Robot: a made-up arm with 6 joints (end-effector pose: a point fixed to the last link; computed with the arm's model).
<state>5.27 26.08 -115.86 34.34 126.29 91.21</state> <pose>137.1 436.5 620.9 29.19 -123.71 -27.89</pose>
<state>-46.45 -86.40 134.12 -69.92 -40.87 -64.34</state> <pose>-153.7 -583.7 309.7 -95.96 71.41 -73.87</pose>
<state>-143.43 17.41 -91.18 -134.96 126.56 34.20</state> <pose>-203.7 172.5 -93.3 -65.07 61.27 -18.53</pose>
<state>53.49 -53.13 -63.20 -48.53 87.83 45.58</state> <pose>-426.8 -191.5 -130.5 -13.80 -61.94 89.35</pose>
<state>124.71 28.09 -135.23 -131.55 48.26 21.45</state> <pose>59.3 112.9 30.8 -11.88 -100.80 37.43</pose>
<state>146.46 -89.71 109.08 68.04 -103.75 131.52</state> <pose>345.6 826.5 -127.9 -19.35 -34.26 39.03</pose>
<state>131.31 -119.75 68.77 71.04 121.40 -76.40</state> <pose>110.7 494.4 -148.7 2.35 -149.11 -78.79</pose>
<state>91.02 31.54 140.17 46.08 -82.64 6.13</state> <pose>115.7 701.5 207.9 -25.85 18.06 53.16</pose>
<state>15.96 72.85 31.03 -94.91 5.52 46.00</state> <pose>-372.3 240.1 209.2 -57.34 -55.50 57.11</pose>
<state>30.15 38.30 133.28 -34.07 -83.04 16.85</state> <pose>-334.3 615.7 412.2 32.81 85.98 80.54</pose>
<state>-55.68 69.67 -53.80 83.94 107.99 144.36</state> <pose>-43.4 385.0 56.5 4.71 93.93 -112.75</pose>
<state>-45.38 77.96 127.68 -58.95 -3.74 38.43</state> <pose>-389.1 111.8 83.7 -28.19 -145.66 -20.35</pose>
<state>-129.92 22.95 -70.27 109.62 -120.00 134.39</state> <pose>-478.9 125.8 202.5 31.65 -19.04 129.23</pose>
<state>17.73 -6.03 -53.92 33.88 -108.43 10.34</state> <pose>361.3 -317.8 361.3 -19.34 6.52 -69.97</pose>
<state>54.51 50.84 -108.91 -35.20 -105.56 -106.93</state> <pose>211.2 -180.4 189.6 -106.65 65.48 -21.94</pose>
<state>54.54 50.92 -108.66 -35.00 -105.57 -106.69</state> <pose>211.0 -180.9 190.7 -106.71 65.58 -22.30</pose>
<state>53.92 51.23 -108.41 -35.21 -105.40 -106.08</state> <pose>213.3 -178.6 189.0 -106.58 64.79 -22.36</pose>
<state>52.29 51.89 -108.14 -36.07 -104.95 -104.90</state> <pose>219.7 -171.6 183.2 -106.13 62.63 -21.97</pose>
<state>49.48 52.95 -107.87 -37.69 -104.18 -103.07</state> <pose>230.2 -158.5 172.6 -105.23 58.93 -20.95</pose>
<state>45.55 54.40 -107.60 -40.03 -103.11 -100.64</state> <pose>243.8 -138.6 157.9 -103.81 53.89 -19.20</pose>
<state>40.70 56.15 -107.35 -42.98 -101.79 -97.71</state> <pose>258.6 -111.8 140.2 -101.74 47.90 -16.70</pose>
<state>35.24 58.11 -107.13 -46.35 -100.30 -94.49</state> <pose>272.0 -79.0 121.1 -99.11 41.51 -13.48</pose>
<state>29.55 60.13 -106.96 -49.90 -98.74 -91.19</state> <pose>281.9 -42.3 102.3 -96.02 35.25 -9.72</pose>
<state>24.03 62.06 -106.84 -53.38 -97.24 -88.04</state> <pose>287.0 -5.0 85.4 -92.72 29.61 -5.75</pose>
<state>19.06 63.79 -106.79 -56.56 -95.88 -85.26</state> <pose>287.5 29.6 71.0 -89.53 24.90 -1.88</pose>
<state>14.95 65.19 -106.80 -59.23 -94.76 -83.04</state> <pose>284.8 58.5 59.8 -86.76 21.27 1.52</pose>
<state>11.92 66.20 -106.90 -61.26 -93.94 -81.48</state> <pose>280.8 79.8 51.6 -84.63 18.80 4.20</pose>
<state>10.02 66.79 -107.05 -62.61 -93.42 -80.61</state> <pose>277.3 93.0 46.3 -83.24 17.34 6.00</pose>
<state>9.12 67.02 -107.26 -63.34 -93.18 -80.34</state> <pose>275.0 99.3 43.0 -82.57 16.73 7.01</pose>
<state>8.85 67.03 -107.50 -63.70 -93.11 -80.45</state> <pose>273.7 101.2 41.1 -82.34 16.62 7.50</pose>
